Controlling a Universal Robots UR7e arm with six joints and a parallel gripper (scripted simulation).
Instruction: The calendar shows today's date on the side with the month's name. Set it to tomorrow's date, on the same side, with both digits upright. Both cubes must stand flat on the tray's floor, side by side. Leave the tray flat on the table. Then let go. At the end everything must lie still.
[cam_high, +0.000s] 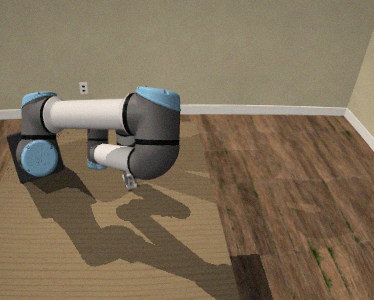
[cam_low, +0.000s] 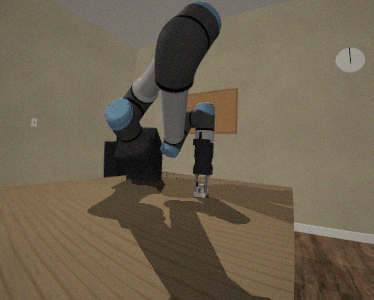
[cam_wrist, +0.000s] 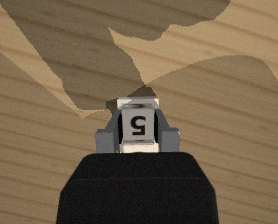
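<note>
Right now the white tray is 20 mm to the left of my hand and 30 mm below it. Round my hand: white digit cube (10 mm below).
</note>
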